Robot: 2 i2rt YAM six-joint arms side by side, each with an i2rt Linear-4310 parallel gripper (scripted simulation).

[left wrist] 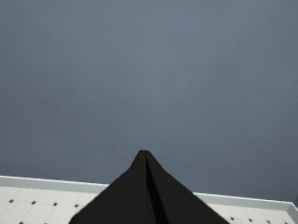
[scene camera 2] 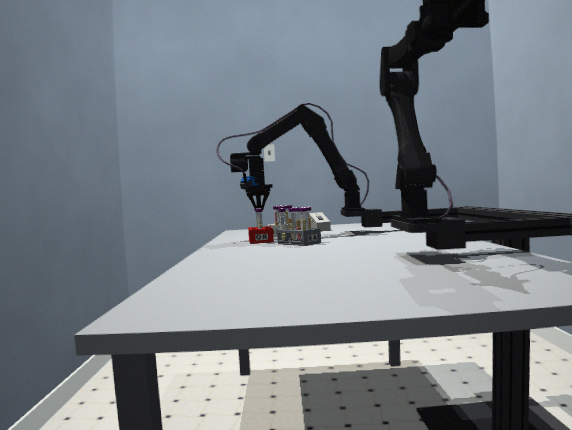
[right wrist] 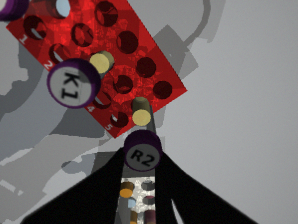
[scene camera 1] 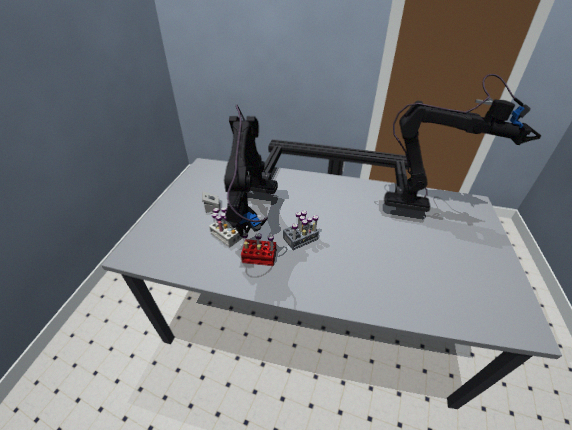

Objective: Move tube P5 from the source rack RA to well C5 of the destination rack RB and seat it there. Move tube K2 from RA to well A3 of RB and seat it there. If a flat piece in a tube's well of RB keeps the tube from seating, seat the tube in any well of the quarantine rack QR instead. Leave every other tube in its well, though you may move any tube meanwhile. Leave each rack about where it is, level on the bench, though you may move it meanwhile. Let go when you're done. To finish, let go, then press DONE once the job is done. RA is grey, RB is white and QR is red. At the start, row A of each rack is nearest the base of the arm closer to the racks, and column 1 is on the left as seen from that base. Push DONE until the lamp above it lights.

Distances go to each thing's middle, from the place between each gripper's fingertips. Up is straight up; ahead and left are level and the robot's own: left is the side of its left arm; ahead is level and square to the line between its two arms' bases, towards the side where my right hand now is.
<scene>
Right now my right hand is 60 mm to the right of the red rack QR (right wrist: 145, 72) and 100 mm above it.
My left gripper is now 36 cm short of the red rack QR, 103 cm to the left of it and 46 cm above it.
</scene>
